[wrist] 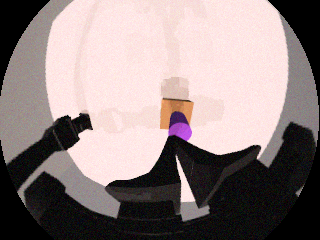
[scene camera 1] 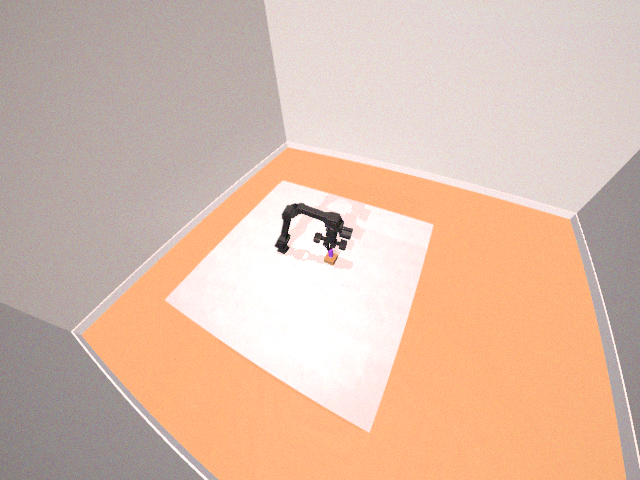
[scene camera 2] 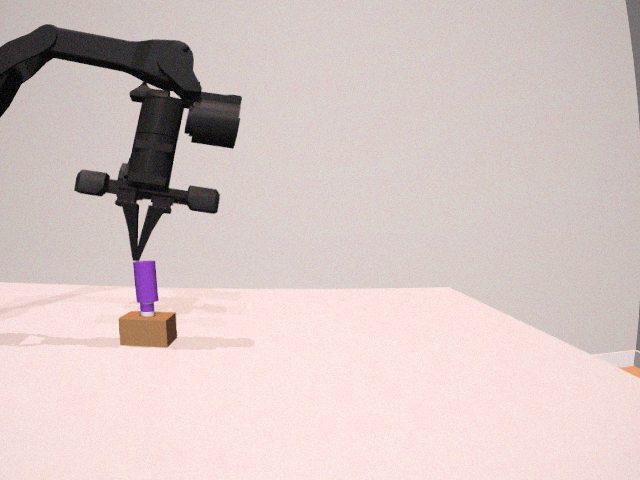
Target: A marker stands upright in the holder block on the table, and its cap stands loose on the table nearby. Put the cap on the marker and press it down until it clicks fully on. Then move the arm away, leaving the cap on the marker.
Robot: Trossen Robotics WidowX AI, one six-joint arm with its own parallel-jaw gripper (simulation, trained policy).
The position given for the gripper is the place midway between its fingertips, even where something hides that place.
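Observation:
There's a brown holder block (scene camera 2: pixel 150 333) here, along with a purple cap (scene camera 2: pixel 145 271). You'd also see the gripper (scene camera 2: pixel 135 260), and it's there again in the wrist view, the gripper (wrist: pixel 171 138).

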